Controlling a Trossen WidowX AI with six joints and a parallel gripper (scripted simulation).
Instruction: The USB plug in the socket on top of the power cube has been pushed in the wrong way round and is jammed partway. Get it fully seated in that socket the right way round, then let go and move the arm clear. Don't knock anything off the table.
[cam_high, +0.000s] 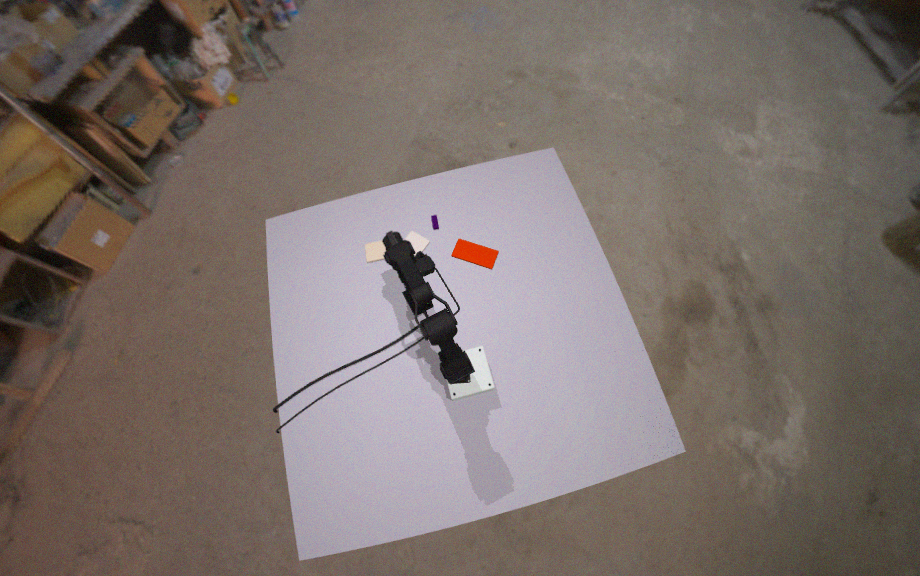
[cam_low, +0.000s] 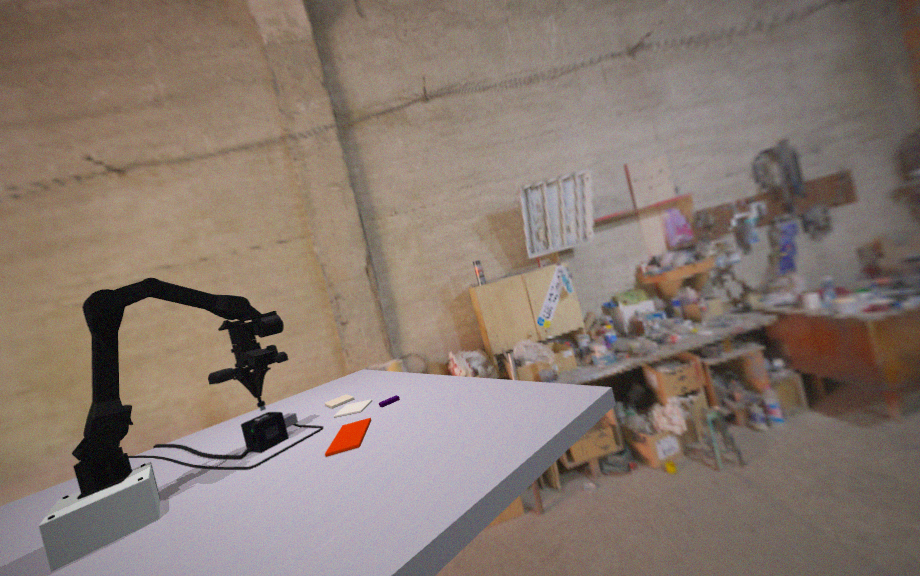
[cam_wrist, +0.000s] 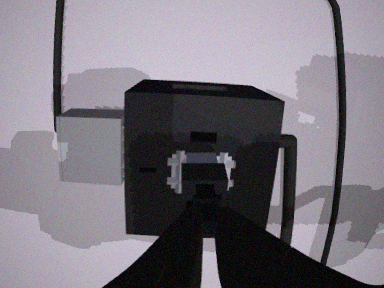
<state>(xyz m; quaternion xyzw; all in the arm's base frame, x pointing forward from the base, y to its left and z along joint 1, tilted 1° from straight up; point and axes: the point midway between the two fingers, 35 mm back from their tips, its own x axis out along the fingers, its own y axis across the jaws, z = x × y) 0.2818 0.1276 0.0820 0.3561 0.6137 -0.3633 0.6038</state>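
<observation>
The grey-framed socket is 1 cm to the left of my gripper tip and 7 cm below it. The rest, counted from my gripper tip: dark USB plug (2 cm below); small purple piece (33 cm ahead, 6 cm to the right, 13 cm below); orange flat slab (18 cm ahead, 21 cm to the right, 13 cm below).
</observation>
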